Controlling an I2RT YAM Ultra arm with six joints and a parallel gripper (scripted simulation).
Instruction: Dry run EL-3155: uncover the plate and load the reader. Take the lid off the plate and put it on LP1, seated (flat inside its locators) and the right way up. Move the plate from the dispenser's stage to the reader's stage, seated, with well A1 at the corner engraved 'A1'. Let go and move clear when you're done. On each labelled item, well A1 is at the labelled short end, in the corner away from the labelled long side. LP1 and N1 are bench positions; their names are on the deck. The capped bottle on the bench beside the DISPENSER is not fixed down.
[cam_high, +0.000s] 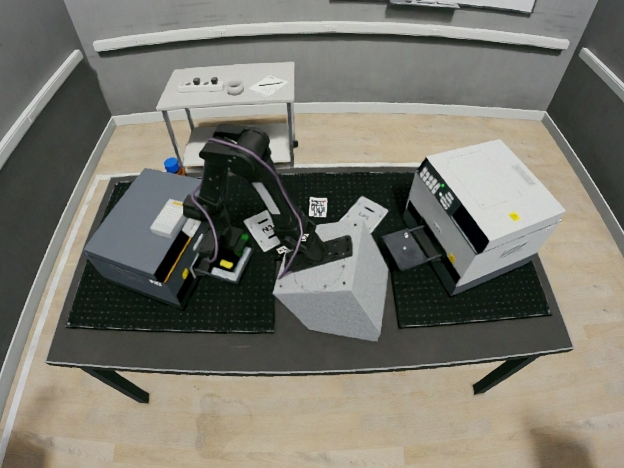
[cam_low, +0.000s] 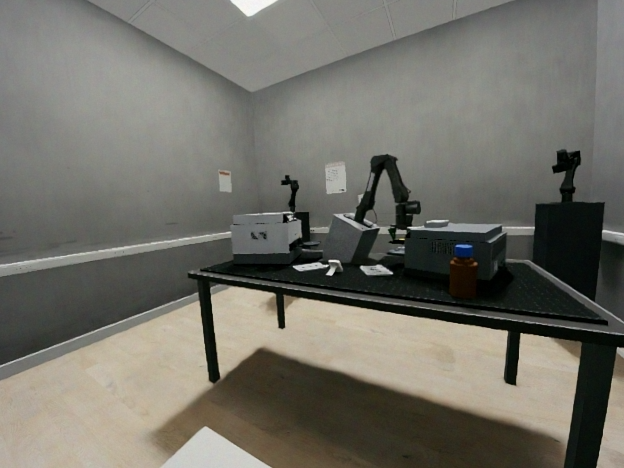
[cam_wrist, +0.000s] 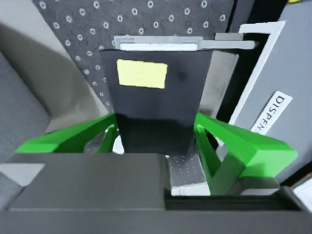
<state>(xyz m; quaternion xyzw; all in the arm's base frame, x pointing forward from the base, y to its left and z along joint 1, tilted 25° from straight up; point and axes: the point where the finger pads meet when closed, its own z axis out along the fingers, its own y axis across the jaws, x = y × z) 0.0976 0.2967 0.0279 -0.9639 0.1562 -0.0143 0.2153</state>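
Now: hand 6 cm above the well plate. Round my hand: dark lid: right at my hand; capped brown bottle: 38 cm ahead, 28 cm to the left, 3 cm below; LP1 pad: 25 cm ahead, 46 cm to the right, 13 cm below.
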